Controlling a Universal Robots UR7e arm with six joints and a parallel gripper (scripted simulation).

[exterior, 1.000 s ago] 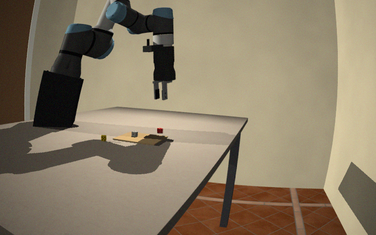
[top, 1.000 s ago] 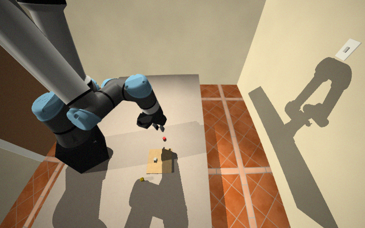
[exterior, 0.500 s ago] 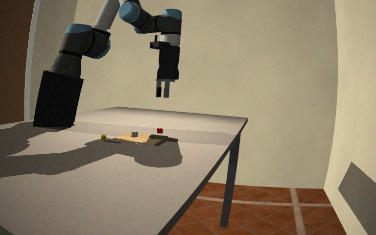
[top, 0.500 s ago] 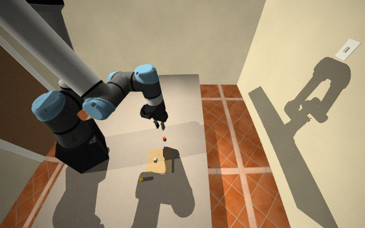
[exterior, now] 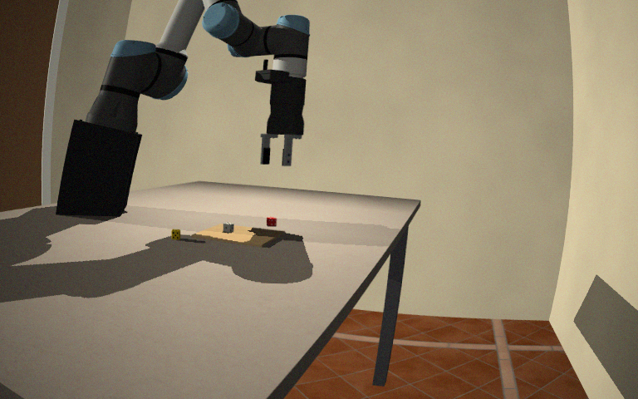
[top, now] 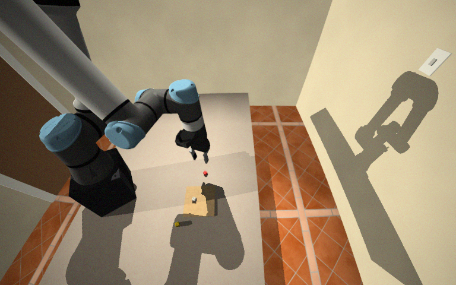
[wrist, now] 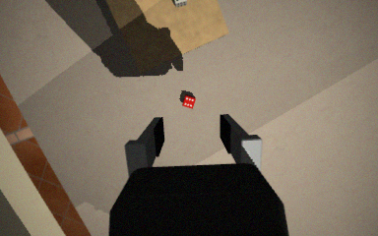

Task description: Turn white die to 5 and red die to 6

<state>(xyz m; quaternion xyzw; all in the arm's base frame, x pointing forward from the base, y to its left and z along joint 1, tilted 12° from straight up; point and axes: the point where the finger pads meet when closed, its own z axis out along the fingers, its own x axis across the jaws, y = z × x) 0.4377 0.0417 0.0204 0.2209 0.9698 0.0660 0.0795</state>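
My hand is 10 mm to the left of the red die and 140 mm above it. From my hand the other things lie so: white die 60 mm behind, 140 mm to the right, 130 mm below; then yellow die 130 mm behind, 240 mm to the right, 140 mm below; then tan mat 30 mm behind, 140 mm to the right, 140 mm below.
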